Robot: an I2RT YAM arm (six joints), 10 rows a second.
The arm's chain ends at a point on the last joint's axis. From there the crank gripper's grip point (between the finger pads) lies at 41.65 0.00 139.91 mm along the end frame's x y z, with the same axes.
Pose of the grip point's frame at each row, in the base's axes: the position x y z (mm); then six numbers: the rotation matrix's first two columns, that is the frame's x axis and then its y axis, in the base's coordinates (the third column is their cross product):
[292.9 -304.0 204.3 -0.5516 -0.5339 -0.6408 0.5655 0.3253 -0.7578]
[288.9 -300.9 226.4 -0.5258 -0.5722 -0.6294 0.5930 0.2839 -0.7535]
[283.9 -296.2 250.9 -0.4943 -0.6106 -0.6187 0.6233 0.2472 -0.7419]
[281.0 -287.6 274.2 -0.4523 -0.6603 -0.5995 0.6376 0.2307 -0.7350]
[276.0 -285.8 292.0 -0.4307 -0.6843 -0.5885 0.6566 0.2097 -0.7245]
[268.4 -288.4 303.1 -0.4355 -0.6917 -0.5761 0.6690 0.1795 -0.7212]
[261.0 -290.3 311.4 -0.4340 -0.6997 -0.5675 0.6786 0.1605 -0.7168]
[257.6 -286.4 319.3 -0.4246 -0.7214 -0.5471 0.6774 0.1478 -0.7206]
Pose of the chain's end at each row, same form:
[230.1 -172.6 213.9 -0.5516 -0.5339 -0.6408 0.5655 0.3253 -0.7578]
[225.5 -169.4 226.0 -0.5258 -0.5722 -0.6294 0.5930 0.2839 -0.7535]
[219.7 -165.5 240.5 -0.4943 -0.6106 -0.6187 0.6233 0.2472 -0.7419]
[212.6 -160.1 254.9 -0.4523 -0.6603 -0.5995 0.6376 0.2307 -0.7350]
[207.3 -159.6 266.3 -0.4307 -0.6843 -0.5885 0.6566 0.2097 -0.7245]
[202.3 -161.7 273.3 -0.4355 -0.6917 -0.5761 0.6690 0.1795 -0.7212]
[196.2 -163.8 278.4 -0.4340 -0.6997 -0.5675 0.6786 0.1605 -0.7168]
[191.2 -161.7 282.5 -0.4246 -0.7214 -0.5471 0.6774 0.1478 -0.7206]

